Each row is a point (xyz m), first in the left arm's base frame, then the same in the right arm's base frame.
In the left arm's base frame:
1: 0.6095 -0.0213 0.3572
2: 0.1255 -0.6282 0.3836
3: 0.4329 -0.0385 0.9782
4: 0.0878 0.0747 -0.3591
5: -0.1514 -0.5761 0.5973
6: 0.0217 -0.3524 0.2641
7: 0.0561 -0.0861 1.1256
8: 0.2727 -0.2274 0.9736
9: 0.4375 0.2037 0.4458
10: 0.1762 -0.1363 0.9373
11: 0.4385 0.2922 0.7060
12: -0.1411 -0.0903 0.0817
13: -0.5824 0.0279 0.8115
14: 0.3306 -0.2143 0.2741
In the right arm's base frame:
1: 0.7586 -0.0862 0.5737
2: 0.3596 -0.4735 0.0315
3: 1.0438 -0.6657 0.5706
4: -0.0955 0.1039 0.7432
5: 0.3048 -0.8128 0.1148
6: 0.2310 -0.4338 0.3196
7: 0.8611 -1.0298 0.5683
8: 0.9040 -0.7831 0.4032
9: 0.7144 -0.2500 0.8172
10: 0.8180 -0.8138 0.5060
11: 0.8987 -0.4357 0.9015
12: 0.0154 -0.3877 0.6022
13: 0.1928 -1.2144 0.7649
14: 0.4785 -0.2249 0.4180

